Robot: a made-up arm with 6 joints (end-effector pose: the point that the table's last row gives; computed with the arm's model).
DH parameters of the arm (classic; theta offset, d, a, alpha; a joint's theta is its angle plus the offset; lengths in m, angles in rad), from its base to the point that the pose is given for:
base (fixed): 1.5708 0 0.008 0
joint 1: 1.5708 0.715 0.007 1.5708
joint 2: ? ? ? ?
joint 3: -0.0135 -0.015 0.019 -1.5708
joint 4: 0 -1.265 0.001 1.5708
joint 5: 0 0.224 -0.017 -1.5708
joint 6: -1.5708 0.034 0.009 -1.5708
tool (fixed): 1.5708 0.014 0 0
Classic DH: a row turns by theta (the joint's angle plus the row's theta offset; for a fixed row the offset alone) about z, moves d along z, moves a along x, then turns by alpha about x.
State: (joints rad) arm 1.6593 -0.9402 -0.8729 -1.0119 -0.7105 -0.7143
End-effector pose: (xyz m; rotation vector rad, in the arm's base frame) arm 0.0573 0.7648 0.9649 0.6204 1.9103 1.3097
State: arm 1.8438 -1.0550 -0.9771 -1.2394 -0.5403 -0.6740
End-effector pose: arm -0.1242 0.7150 0.8924 0.7785 2.0786 1.3928
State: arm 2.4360 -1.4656 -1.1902 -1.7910 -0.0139 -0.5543
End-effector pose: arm -0.5388 0.3680 0.8997 1.1234 2.6209 1.2677
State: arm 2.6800 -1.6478 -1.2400 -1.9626 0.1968 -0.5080
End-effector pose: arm -0.6007 0.1732 0.9705 -1.0581 -2.6662 -0.9934
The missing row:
joint 2: 1.5573 0 0.5941 3.1416
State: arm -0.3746 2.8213 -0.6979 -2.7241 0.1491 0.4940
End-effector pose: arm -0.7857 0.5563 0.6712 0.4280 -1.2775 2.2783
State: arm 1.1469 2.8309 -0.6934 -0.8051 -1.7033 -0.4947
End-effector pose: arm -0.2257 -0.9207 0.7415 0.4171 -0.8190 1.9518
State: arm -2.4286 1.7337 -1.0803 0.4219 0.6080 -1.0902
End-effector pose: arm 0.2906 0.5478 0.1429 -2.5795 -0.1750 1.2632
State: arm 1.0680 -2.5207 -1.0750 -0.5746 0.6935 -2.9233
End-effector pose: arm 0.1006 -0.1065 1.4598 -0.9520 -0.5946 -1.4331
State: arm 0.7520 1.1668 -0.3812 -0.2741 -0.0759 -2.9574
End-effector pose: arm 0.4902 0.2107 -0.2740 1.7858 0.6304 -1.8913
